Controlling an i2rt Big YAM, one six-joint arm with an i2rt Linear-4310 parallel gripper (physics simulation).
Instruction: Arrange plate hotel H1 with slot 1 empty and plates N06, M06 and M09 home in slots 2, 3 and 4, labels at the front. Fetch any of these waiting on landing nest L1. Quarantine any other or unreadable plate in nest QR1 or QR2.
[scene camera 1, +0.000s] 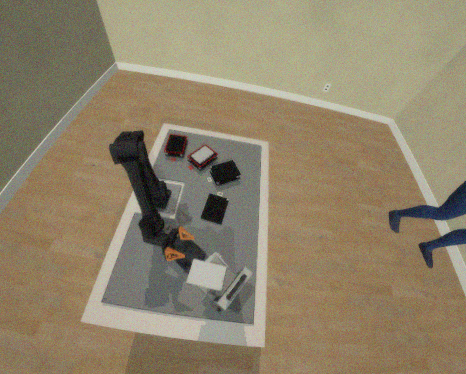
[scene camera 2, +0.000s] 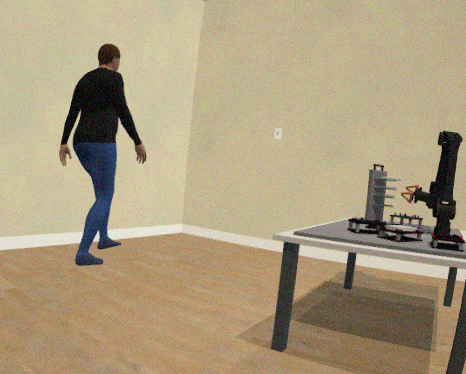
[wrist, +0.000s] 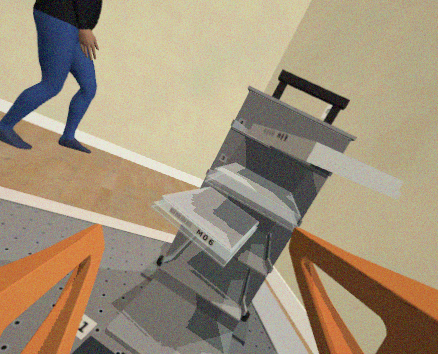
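Pixels of known places: gripper, fingertip midpoint: (scene camera 1: 190, 246) (scene camera 2: 403, 190) (wrist: 201, 236); arm's base at its link origin: (scene camera 1: 161, 198).
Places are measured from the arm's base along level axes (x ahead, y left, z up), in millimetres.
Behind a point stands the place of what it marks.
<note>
Plate hotel H1 (scene camera 1: 234, 289) @(z 366, x 450, y -417 mm) (scene camera 2: 376, 195) (wrist: 300, 125) @(z 313, x 440, y -407 mm) is a grey upright tower with a black handle and protruding shelves. A pale plate with a blurred label (wrist: 282, 136) @(z 283, x 342, y -338 mm) lies in its top slot, beside the mark 4. Plate M06 (wrist: 210, 220) @(z 183, x 364, y -327 mm) lies lower, its label facing my wrist camera, and looks skewed to the tower; its exact slot is unclear. Clear overlapping surfaces hide slots 1 to 3. A white plate (scene camera 1: 207, 274) @(z 290, x 358, y -381 mm) shows from above at the hotel. My gripper (scene camera 1: 189, 247) @(z 215, x 263, y -282 mm) (scene camera 2: 409, 194) @(z 215, x 263, y -282 mm) (wrist: 201, 236) @(z 215, x 263, y -282 mm) is open and empty, in front of the hotel, apart from the plates.
A white plate (scene camera 1: 203, 154) @(z 60, x 166, y 342 mm) rests on a red-edged nest at the far end; another red-edged nest (scene camera 1: 176, 144) @(z 47, x -33, y 389 mm) stands beside it. Two black nests (scene camera 1: 225, 172) @(z 57, x 332, y 241 mm) (scene camera 1: 215, 208) @(z 18, x 322, y 4 mm) stand nearer. A tag reading 1 (wrist: 84, 326) @(z 7, x 389, y -264 mm) is on the mat. A person (scene camera 2: 97, 125) (wrist: 65, 65) stands beyond the table.
</note>
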